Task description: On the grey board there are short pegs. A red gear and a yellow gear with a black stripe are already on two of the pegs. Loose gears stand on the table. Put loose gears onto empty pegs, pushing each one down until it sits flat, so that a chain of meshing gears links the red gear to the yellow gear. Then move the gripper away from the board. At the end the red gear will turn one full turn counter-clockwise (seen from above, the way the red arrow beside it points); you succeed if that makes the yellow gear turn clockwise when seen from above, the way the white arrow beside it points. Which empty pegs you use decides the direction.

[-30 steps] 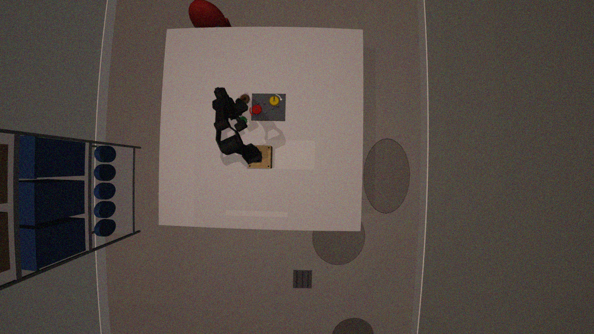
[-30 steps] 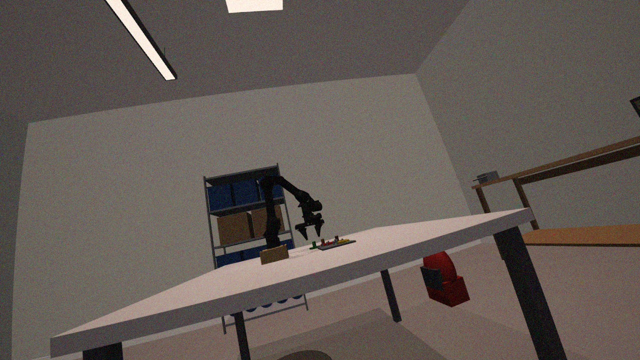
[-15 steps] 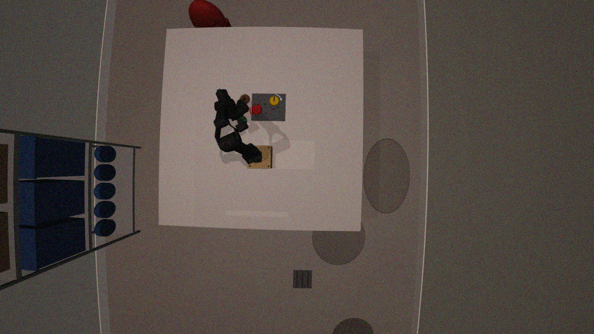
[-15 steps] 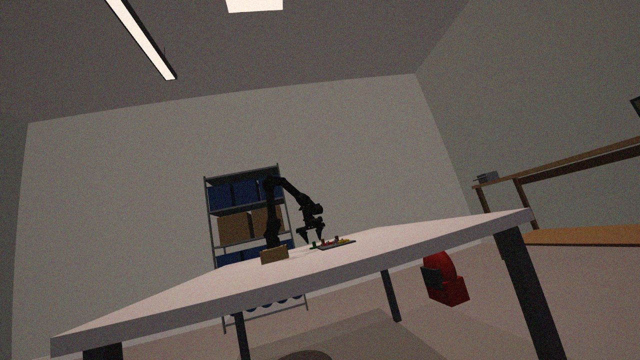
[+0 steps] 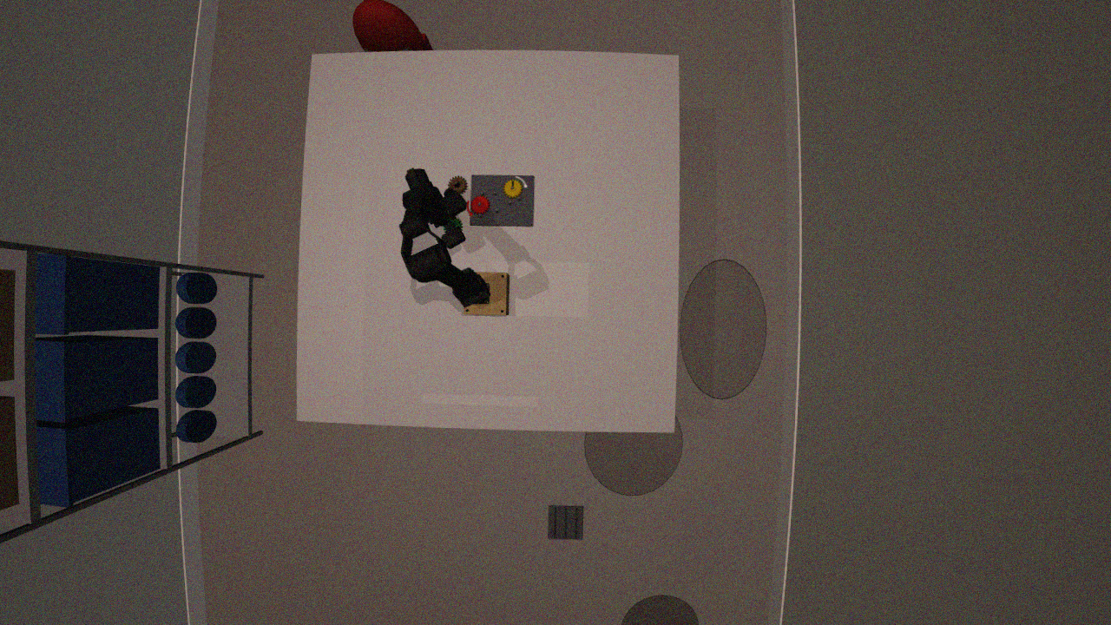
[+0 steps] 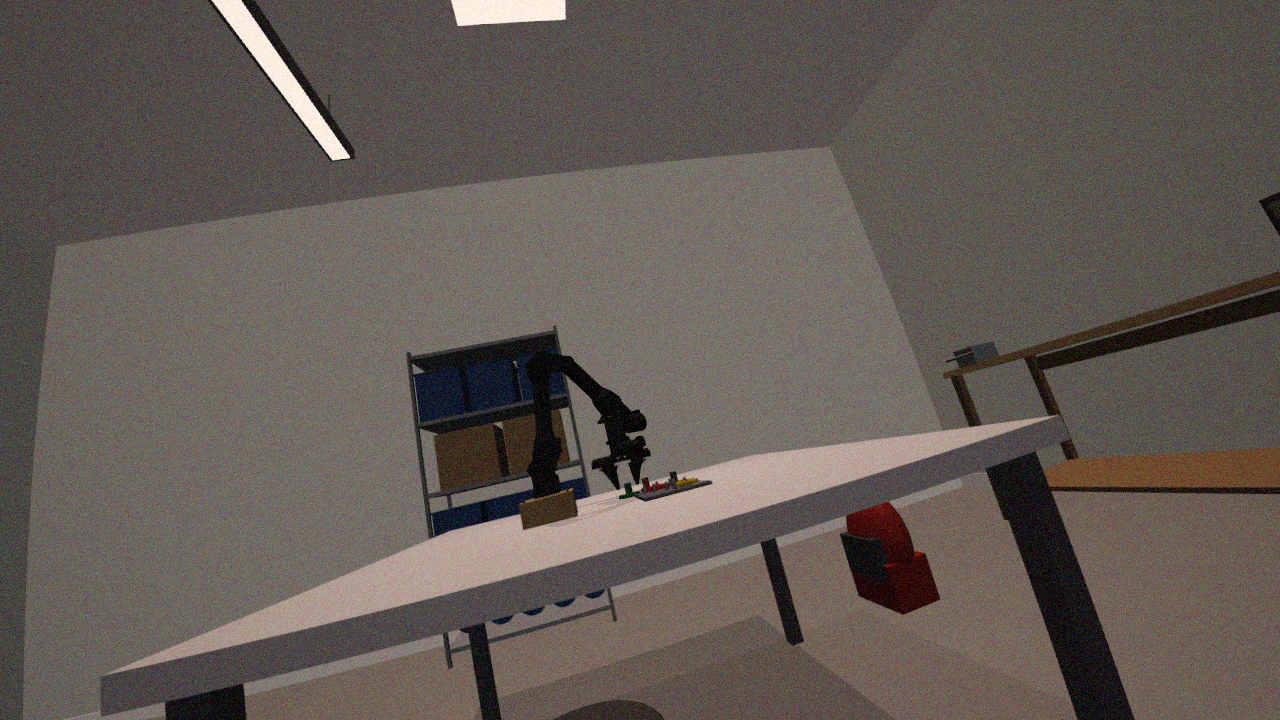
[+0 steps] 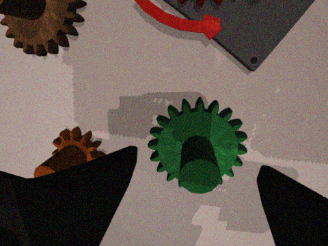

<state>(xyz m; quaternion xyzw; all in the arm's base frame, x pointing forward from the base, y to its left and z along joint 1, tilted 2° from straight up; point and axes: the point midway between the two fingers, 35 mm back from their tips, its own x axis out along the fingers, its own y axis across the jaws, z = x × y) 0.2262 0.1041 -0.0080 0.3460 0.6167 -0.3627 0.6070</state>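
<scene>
Right now my gripper tip is 6 cm to the right of the small orange gear, 6 cm short of it and 1 cm above it. The rest, counted from my gripper tip: red gear 9 cm to the right, 7 cm ahead, 1 cm below; green gear 1 cm below; red arrow 6 cm to the right, 6 cm ahead, 2 cm below.
</scene>
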